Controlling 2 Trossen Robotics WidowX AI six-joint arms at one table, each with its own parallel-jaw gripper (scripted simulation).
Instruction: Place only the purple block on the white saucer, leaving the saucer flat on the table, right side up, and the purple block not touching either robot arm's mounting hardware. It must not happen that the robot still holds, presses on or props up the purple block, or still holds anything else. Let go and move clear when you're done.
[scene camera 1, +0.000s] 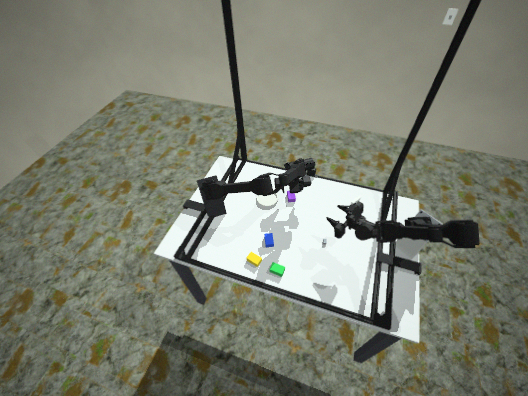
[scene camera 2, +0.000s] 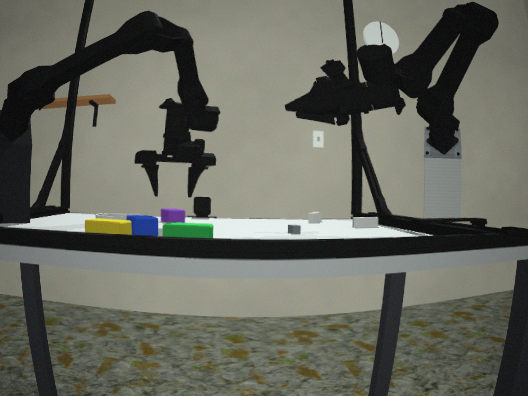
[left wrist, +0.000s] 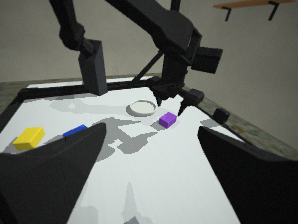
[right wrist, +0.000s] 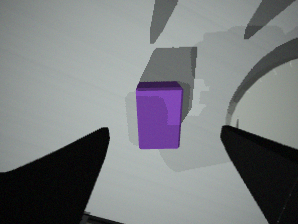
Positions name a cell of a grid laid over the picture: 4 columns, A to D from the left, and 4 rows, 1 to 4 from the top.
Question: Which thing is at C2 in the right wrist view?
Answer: A purple block.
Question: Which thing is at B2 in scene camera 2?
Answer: My right gripper.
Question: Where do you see my right gripper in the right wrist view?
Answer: At C3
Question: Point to my left gripper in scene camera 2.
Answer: C2
